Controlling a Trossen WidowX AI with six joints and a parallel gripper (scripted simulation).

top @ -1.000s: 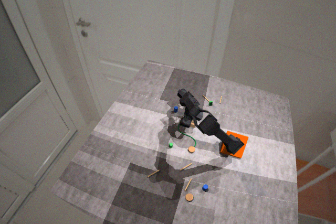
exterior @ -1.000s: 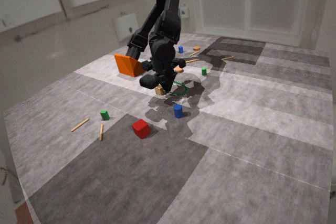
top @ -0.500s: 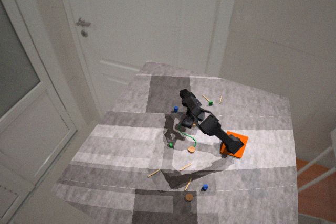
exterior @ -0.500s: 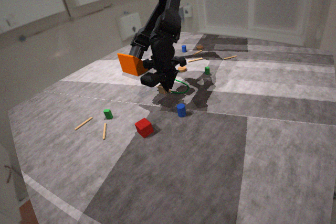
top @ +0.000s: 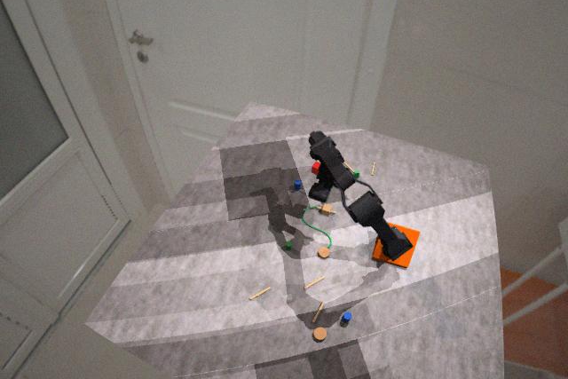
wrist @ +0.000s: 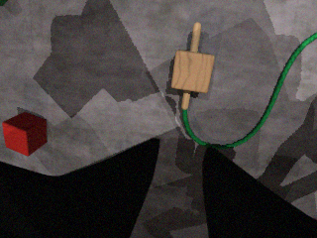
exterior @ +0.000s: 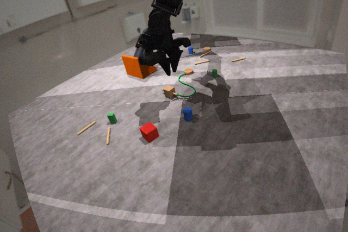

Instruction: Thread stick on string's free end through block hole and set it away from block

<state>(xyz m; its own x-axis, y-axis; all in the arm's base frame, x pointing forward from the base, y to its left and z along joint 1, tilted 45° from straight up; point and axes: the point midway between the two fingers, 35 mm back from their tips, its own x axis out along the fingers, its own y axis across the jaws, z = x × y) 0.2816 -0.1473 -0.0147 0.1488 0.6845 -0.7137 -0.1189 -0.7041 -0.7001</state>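
My gripper tip is now 80 mm above the wooden block and 30 mm past it. Also, from my gripper tip: red cube 200 mm to the right, 80 mm below, 50 mm ahead; then green cylinder 190 mm to the left, 80 mm below, 70 mm ahead; then thin wooden stick 80 mm below, 20 mm behind.
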